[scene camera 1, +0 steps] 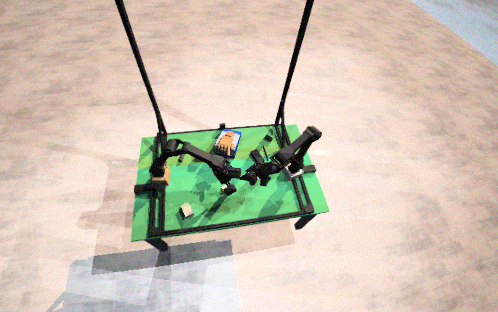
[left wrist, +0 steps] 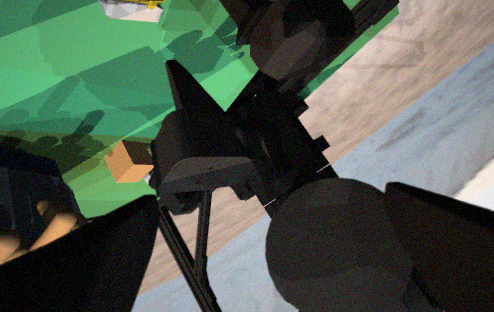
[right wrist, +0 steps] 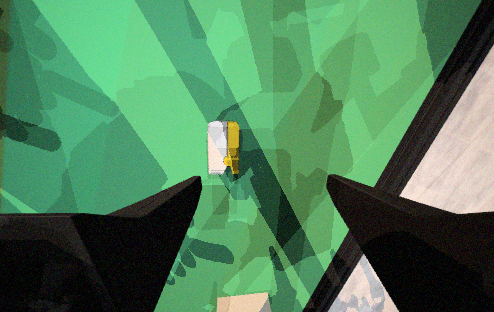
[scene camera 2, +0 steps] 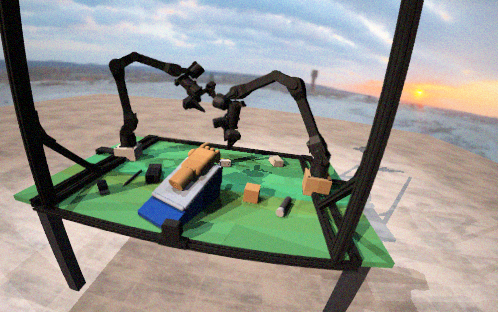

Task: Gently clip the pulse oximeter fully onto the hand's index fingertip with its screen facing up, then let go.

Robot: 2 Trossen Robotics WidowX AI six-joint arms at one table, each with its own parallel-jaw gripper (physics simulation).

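Where they show: left gripper, fingertip midpoint: (scene camera 1: 242, 175) (left wrist: 271, 200) (scene camera 2: 211, 107); right gripper, fingertip midpoint: (scene camera 1: 226, 187) (left wrist: 187, 22) (right wrist: 263, 181) (scene camera 2: 226, 145); left arm's base at its link origin: (scene camera 1: 293, 168) (scene camera 2: 128, 145); right arm's base at its link origin: (scene camera 1: 159, 173) (scene camera 2: 318, 174).
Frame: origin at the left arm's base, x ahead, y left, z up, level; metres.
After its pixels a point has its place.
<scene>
The pulse oximeter (scene camera 1: 223, 187) {x 0.485, y -0.045, z -0.028 m} (scene camera 2: 225, 162) {x 0.474, y -0.059, z -0.035 m} (right wrist: 222, 147) {x 0.469, y -0.044, z -0.028 m}, white with a yellow side, lies on the green table just beyond the hand's fingertips. It also shows at the top left of the left wrist view (left wrist: 131, 7) {x 0.465, y -0.044, z -0.028 m}. The tan hand (scene camera 1: 227, 143) {x 0.379, y -0.272, z 0.106 m} (scene camera 2: 196, 161) {x 0.370, y -0.333, z 0.081 m} rests on a grey and blue wedge (scene camera 1: 237, 140) {x 0.287, y -0.324, z 0.035 m} (scene camera 2: 186, 198) {x 0.353, y -0.438, z 0.008 m}. My right gripper (scene camera 1: 229, 185) {x 0.476, y -0.012, z 0.034 m} (scene camera 2: 231, 140) {x 0.476, y -0.012, z 0.034 m} (right wrist: 263, 181) {x 0.476, y -0.012, z 0.034 m} is open and empty. It points down and hangs above the oximeter. My left gripper (scene camera 1: 257, 179) (scene camera 2: 201, 97) is open and empty, raised beside the right wrist.
An orange cube (scene camera 2: 251, 192) {x 0.558, y -0.348, z -0.017 m} (left wrist: 126, 161) {x 0.545, y -0.302, z -0.022 m}, a beige block (scene camera 1: 186, 210) {x 0.741, y 0.022, z -0.029 m} (scene camera 2: 276, 160) {x 0.729, y -0.015, z -0.029 m} (right wrist: 242, 301) {x 0.712, y 0.012, z -0.049 m} and a dark cylinder (scene camera 2: 283, 206) {x 0.659, y -0.406, z -0.033 m} (scene camera 1: 181, 158) {x 0.686, y -0.353, z -0.036 m} lie on the table. A black box (scene camera 2: 153, 173) {x 0.193, y -0.229, z -0.025 m}, a small black block (scene camera 2: 102, 186) {x 0.046, y -0.342, z -0.028 m} and a pen (scene camera 2: 132, 177) {x 0.105, y -0.224, z -0.051 m} lie near the left arm's base.
</scene>
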